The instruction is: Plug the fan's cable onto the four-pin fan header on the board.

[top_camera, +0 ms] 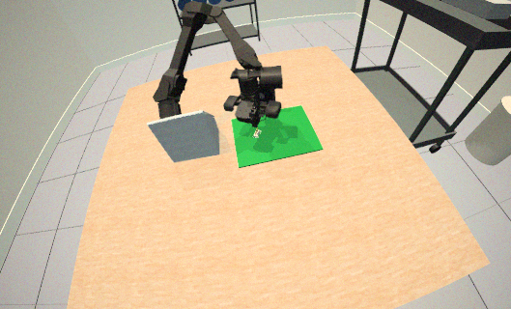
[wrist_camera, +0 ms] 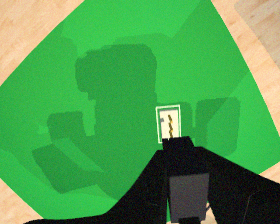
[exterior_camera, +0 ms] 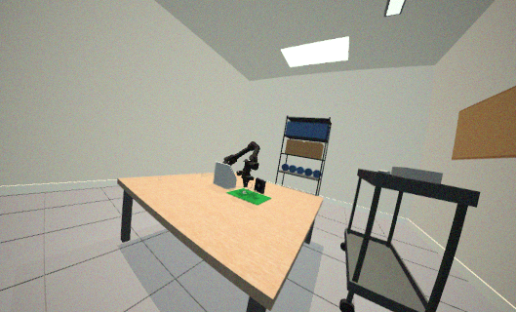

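Now: the four-pin fan header 6 cm below my gripper tip. From my gripper tip the other things lie so: green board: 8 cm below, 7 cm ahead; then black square fan: 16 cm to the left, 4 cm ahead, 1 cm below; then dark fan plug: 1 cm to the left, 1 cm above.
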